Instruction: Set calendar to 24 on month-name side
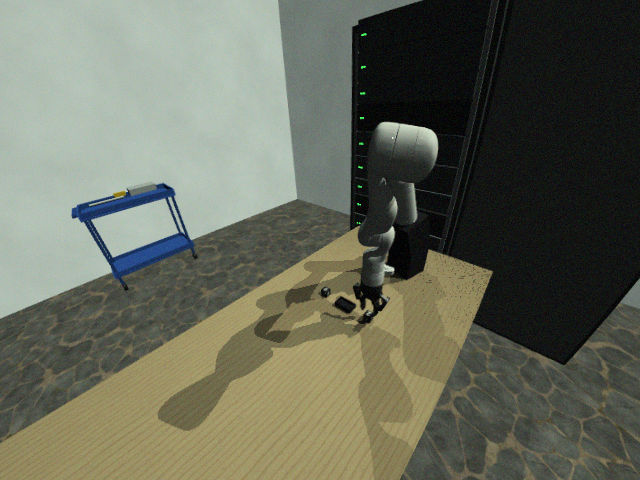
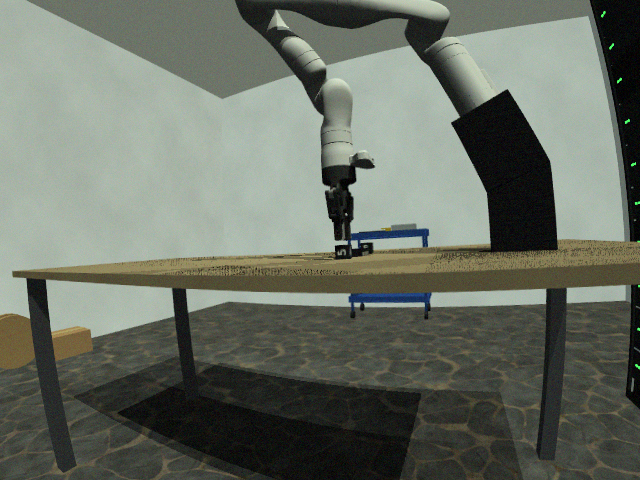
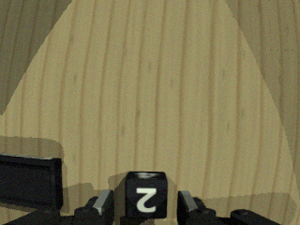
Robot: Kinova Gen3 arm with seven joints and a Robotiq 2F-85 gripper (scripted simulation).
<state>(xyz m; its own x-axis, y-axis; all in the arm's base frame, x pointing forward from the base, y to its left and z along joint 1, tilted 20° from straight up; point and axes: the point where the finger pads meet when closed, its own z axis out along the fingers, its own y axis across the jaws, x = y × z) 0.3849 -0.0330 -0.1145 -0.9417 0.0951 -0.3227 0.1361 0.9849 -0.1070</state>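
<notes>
Now: hand 40 mm above the black date cube. Also, from my hand: black tray 20 mm behind, 110 mm to the right, 50 mm below; then black cube 40 mm behind, 210 mm to the right, 40 mm below.
</notes>
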